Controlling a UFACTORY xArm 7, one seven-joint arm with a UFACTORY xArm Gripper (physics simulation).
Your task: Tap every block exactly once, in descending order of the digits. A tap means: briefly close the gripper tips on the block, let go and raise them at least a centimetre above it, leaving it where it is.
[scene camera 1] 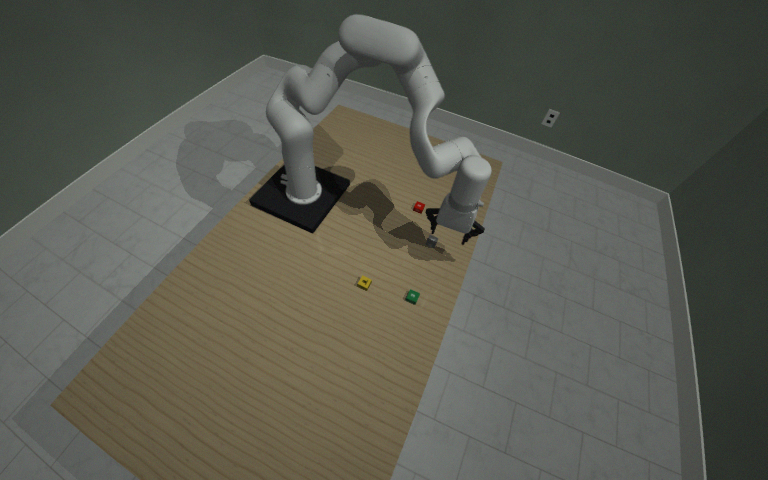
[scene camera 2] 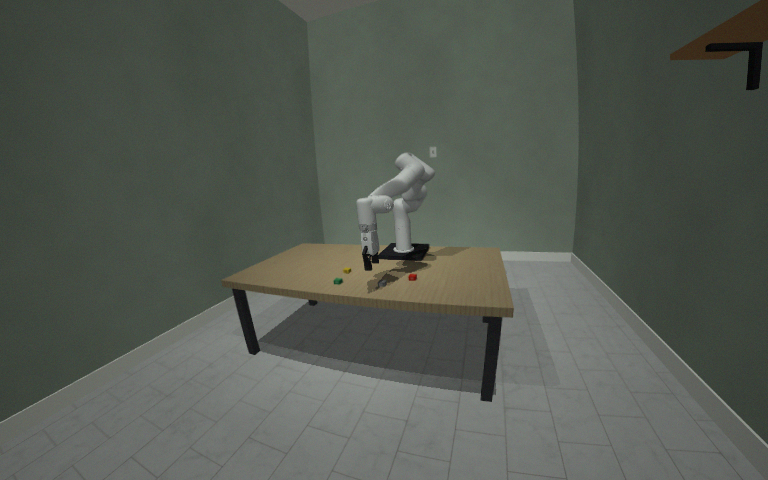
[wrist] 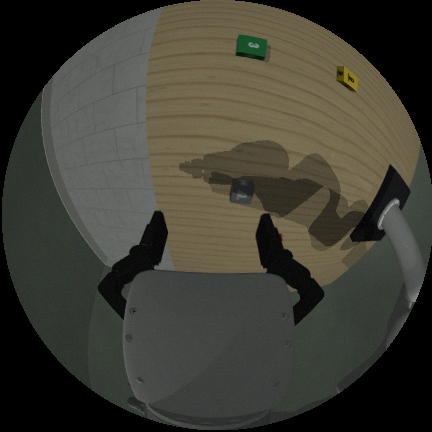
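Observation:
A grey block (scene camera 1: 432, 241) (scene camera 2: 382, 283) (wrist: 242, 191) lies in the arm's shadow; its digit is too dark to read. A green block (scene camera 1: 412, 296) (scene camera 2: 338, 280) (wrist: 251, 46) shows a 3. A yellow block (scene camera 1: 364, 283) (scene camera 2: 347, 270) (wrist: 347, 78) has a dark digit I cannot read surely. A red block (scene camera 1: 419, 207) (scene camera 2: 412, 277) lies behind the grey one in scene camera 1; in the wrist view a finger nearly hides it. My gripper (scene camera 1: 449, 237) (scene camera 2: 370, 264) (wrist: 211, 222) is open and empty, raised above the table near its edge, to one side of the grey block.
The wooden table (scene camera 1: 254, 339) (scene camera 2: 453, 283) (wrist: 200, 75) carries the blocks and the black base plate (scene camera 1: 266, 198) (scene camera 2: 390, 253) (wrist: 367, 227) of the arm. The table's long edge runs close to the gripper, with tiled floor beyond it.

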